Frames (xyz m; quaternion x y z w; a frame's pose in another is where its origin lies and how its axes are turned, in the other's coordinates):
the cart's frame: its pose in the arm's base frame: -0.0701 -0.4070 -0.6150 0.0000 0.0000 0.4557 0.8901
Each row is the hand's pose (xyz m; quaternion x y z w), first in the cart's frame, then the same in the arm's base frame.
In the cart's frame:
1: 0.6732 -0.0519 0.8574 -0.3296 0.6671 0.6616 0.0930
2: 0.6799 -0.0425 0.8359 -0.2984 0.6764 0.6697 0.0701
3: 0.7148 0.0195 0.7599 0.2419 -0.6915 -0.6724 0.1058
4: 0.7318 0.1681 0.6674 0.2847 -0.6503 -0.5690 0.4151
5: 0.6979 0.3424 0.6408 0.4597 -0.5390 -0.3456 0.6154
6: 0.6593 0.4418 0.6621 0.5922 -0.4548 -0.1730 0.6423
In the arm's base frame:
1: 0.3656 0.1088 0.2424 0.5974 -0.4436 -0.6313 0.2187
2: 0.3619 0.1197 0.2209 0.5739 -0.4661 -0.6281 0.2428
3: 0.3320 0.1843 0.1449 0.5304 -0.5053 -0.5503 0.4006
4: 0.2214 0.2850 0.0524 0.5498 -0.4491 -0.3173 0.6288
5: 0.0601 0.3594 0.0258 0.6548 -0.2703 -0.0272 0.7053
6: -0.0431 0.3862 0.0471 0.7344 -0.1350 0.1387 0.6506

